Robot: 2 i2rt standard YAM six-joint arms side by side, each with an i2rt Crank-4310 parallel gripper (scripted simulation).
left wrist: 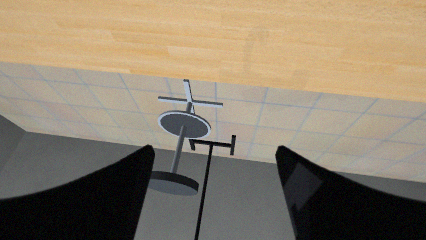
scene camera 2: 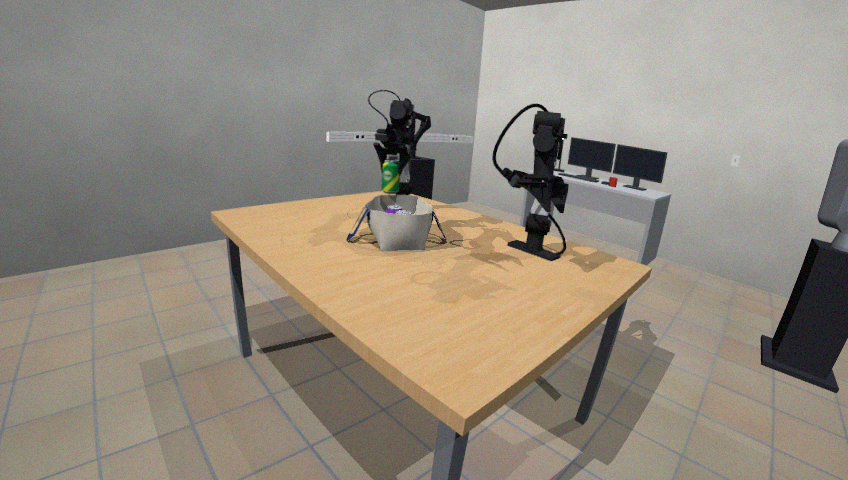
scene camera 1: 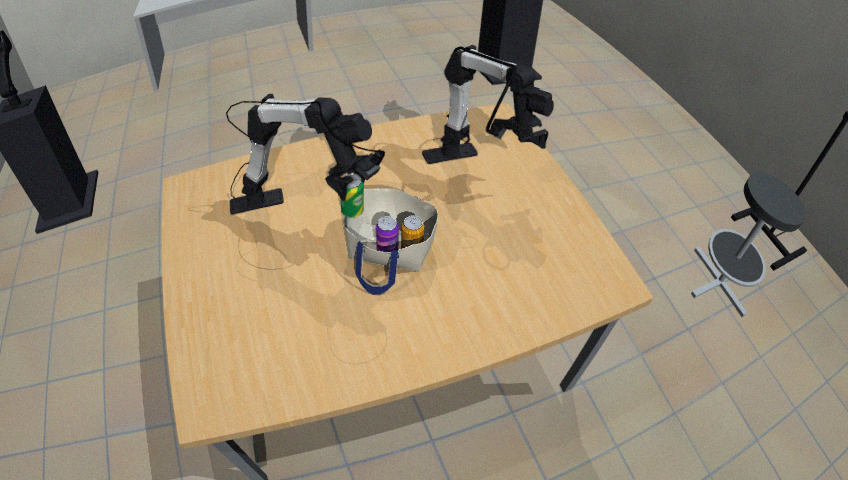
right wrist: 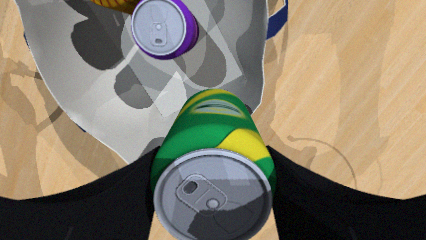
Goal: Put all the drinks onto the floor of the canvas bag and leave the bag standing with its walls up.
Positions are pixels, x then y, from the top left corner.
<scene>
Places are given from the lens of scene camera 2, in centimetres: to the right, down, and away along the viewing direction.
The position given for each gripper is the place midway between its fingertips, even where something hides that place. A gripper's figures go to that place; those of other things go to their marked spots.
left gripper (scene camera 2: 554,212): 36, -8, 101
right gripper (scene camera 2: 390,174): -12, -24, 139
canvas bag (scene camera 2: 392,231): -10, -3, 123
</scene>
